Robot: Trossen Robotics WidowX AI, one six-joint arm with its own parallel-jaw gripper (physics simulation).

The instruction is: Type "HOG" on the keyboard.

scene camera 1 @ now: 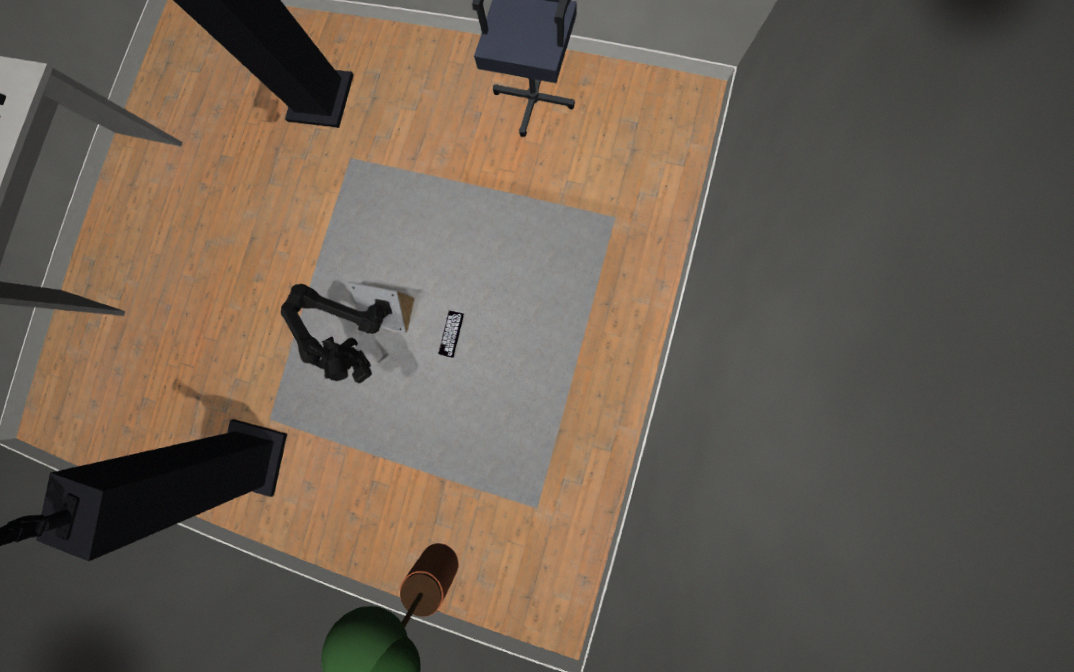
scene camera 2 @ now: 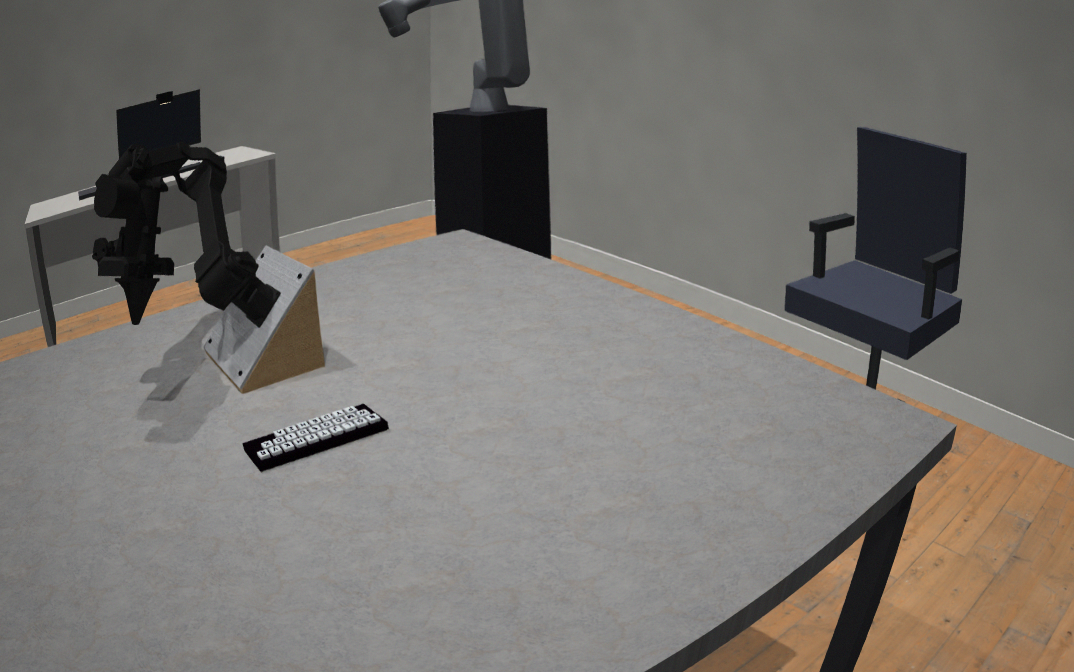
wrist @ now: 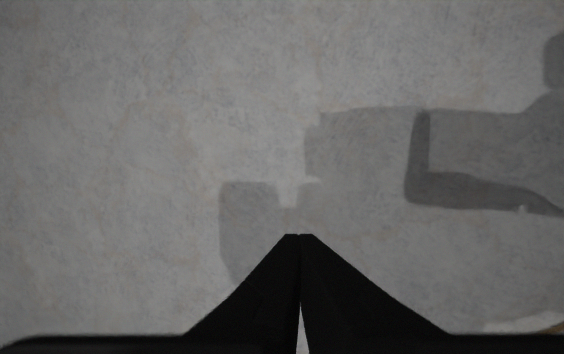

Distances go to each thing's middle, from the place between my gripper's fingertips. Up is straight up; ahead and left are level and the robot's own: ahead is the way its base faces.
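Labels:
My gripper is 19 cm to the right of the black keyboard [scene camera 2: 343,426], 13 cm above it and 25 cm short of it.

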